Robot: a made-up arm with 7 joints.
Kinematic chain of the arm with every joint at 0, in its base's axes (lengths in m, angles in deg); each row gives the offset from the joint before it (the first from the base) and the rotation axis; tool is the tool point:
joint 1: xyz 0 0 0.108 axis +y
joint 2: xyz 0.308 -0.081 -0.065 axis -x
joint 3: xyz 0 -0.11 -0.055 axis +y
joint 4: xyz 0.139 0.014 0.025 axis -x
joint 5: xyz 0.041 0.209 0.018 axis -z
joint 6: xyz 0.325 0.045 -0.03 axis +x
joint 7: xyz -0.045 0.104 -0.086 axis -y
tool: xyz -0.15 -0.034 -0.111
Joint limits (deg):
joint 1: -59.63..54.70
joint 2: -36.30..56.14
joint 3: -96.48..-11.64
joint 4: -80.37..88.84
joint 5: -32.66..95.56
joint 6: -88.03..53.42
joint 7: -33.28..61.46
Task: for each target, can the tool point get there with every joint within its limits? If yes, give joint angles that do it. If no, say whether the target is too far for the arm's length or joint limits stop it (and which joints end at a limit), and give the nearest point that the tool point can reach.
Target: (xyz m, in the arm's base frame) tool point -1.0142 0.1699 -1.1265
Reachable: no: too far | nearest point -0.1600 0.0235 -0.8427 | short by 0.912 m
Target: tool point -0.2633 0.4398 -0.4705
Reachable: no: joint limits stop it (at a limit: joint 1, joint 2, joint 5, joint 6, joint 7) | nearest point -0.1364 0.4038 -0.3844 | short by 0.158 m
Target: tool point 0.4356 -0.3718 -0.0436
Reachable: yes | joints 10.35 10.49 -36.75 57.45 77.12 -51.96 25.67
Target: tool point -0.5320 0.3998 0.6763
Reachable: no: joint limits stop it (at a limit: joint 1, joint 4, joint 6, joint 7) | nearest point -0.3071 0.2540 0.5733 | short by 0.287 m
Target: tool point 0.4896 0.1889 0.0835
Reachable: yes | joints 30.97 -9.21 -88.59 -12.72 -10.45 4.90 10.92
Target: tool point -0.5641 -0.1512 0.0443
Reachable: no: joint limits stop it (at a limit: joint 1, joint 4, joint 6, joint 7) | nearest point -0.4181 -0.1374 0.0918 | short by 0.154 m
